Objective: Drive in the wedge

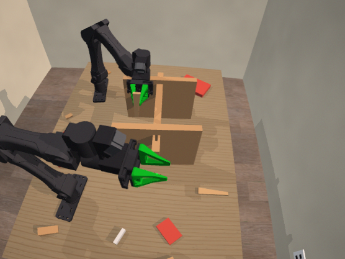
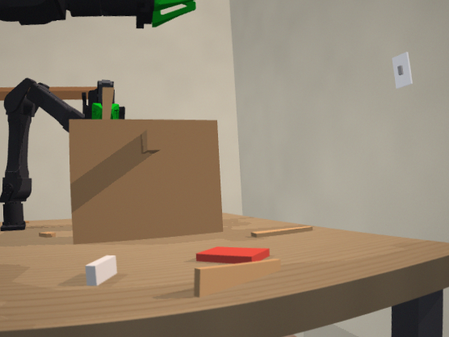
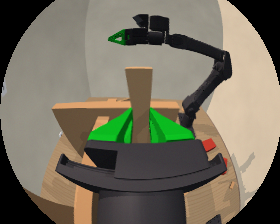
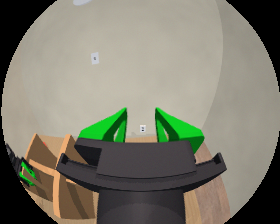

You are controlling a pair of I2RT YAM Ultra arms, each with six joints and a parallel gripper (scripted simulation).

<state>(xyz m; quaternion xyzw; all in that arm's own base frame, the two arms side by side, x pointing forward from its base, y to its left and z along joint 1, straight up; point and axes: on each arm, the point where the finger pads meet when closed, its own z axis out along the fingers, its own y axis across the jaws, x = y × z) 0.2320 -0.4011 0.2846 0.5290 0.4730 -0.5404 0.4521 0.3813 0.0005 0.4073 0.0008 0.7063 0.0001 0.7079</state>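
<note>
Right now my left hand is 9 cm above the light wooden rail, 8 cm short of it and 5 cm to the right of it. Round my left hand: white block: 41 cm to the right, 27 cm below, 5 cm behind.
</note>
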